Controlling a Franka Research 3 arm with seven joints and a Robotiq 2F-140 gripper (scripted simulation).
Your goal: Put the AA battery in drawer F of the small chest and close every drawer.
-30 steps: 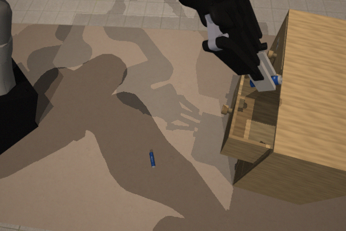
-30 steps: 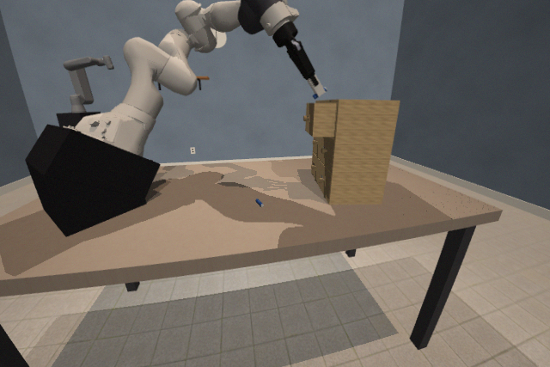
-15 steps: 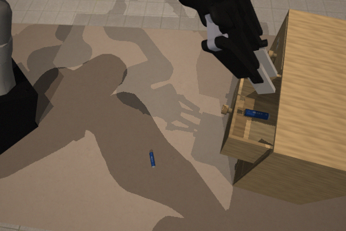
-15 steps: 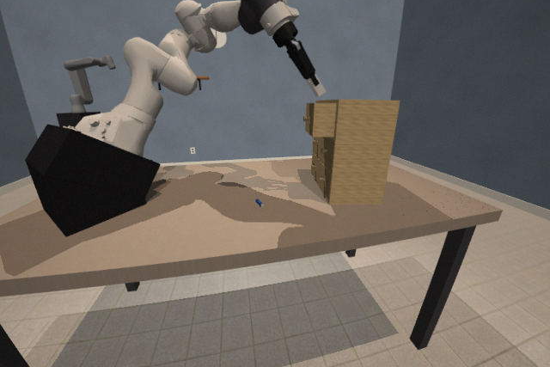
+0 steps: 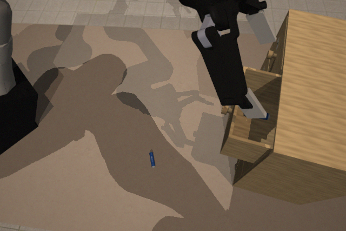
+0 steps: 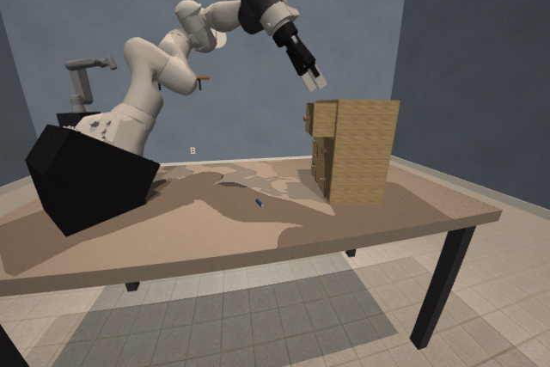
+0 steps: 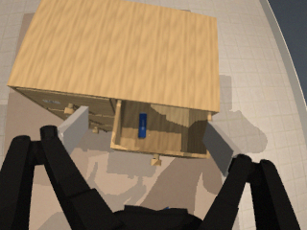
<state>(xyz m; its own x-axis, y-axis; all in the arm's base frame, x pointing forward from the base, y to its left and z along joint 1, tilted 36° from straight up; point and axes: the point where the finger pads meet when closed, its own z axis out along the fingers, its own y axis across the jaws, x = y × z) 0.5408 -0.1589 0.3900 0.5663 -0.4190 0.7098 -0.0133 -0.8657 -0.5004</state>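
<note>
My gripper is now 6 cm short of the drawer, 3 cm to the left of it and 13 cm above it.
</note>
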